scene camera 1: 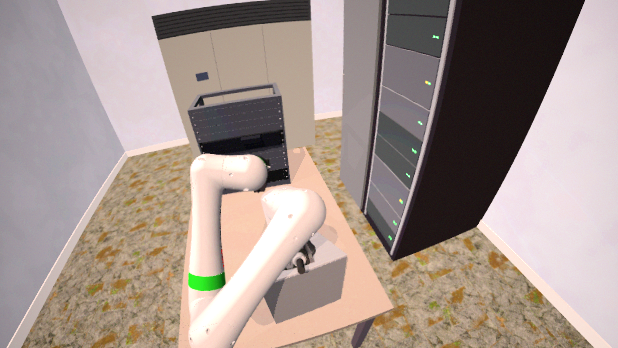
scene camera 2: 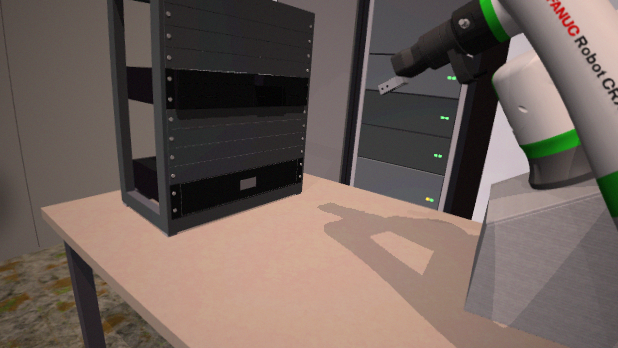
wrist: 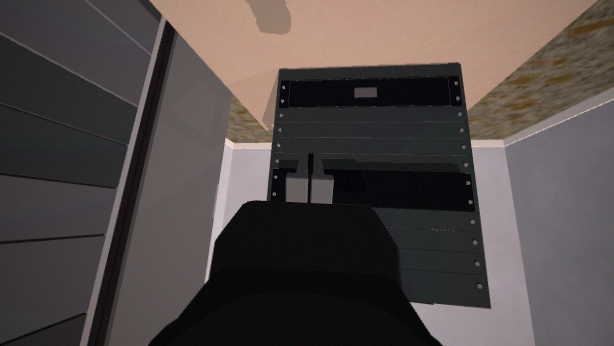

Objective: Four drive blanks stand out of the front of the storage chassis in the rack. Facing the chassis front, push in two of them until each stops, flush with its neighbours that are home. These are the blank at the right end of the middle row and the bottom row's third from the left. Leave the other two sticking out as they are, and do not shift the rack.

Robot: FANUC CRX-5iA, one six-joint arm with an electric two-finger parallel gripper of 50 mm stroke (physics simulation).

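Seen in the pictures: gripper, fingertip midpoint: (scene camera 2: 381,90) (wrist: 310,165); arm's base at its link origin: (scene camera 2: 571,174).
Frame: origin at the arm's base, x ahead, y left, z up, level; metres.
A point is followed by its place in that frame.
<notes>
The storage chassis (scene camera 1: 220,146) {y 0.336, x 0.699, z 0.096 m} (scene camera 2: 215,92) {y 0.336, x 0.699, z 0.082 m} (wrist: 400,191) {y 0.287, x 0.702, z 0.093 m} is the black unit at mid-height in the dark rack (scene camera 2: 159,150) {y 0.466, x 0.729, z -0.053 m} (wrist: 370,72) {y 0.228, x 0.723, z -0.243 m}. Its front is too dark to tell the separate drive blanks or their rows; a faint block shape stands out right of its middle in scene camera 2. My gripper (scene camera 2: 384,90) {y 0.089, x 0.393, z 0.116 m} (wrist: 310,165) {y 0.089, x 0.393, z 0.116 m} is shut, with nothing between its fingers. It is in the air in front of the rack, apart from it. In the upside-down wrist view the fingers overlap the chassis's right end and hide part of it. The arm hides the gripper in scene camera 1.
A black unit with a grey label (scene camera 1: 278,175) {y 0.034, x 0.732, z -0.182 m} (scene camera 2: 215,192) {y 0.327, x 0.715, z -0.181 m} (wrist: 320,93) {y 0.089, x 0.728, z -0.179 m} fills the rack's bottom. The rack stands on the table (scene camera 1: 240,220) {y 0.285, x 0.469, z -0.272 m} (scene camera 2: 260,270) {y 0.377, x 0.457, z -0.272 m} (wrist: 400,35) {y 0.275, x 0.631, z -0.271 m}. A tall server cabinet (scene camera 1: 490,125) (scene camera 2: 400,175) (wrist: 165,125) stands to the right. The arm's grey pedestal (scene camera 1: 310,290) {y -0.033, x -0.109, z -0.075 m} (scene camera 2: 540,265) {y 0.151, x 0.001, z -0.136 m} stands on the table.
</notes>
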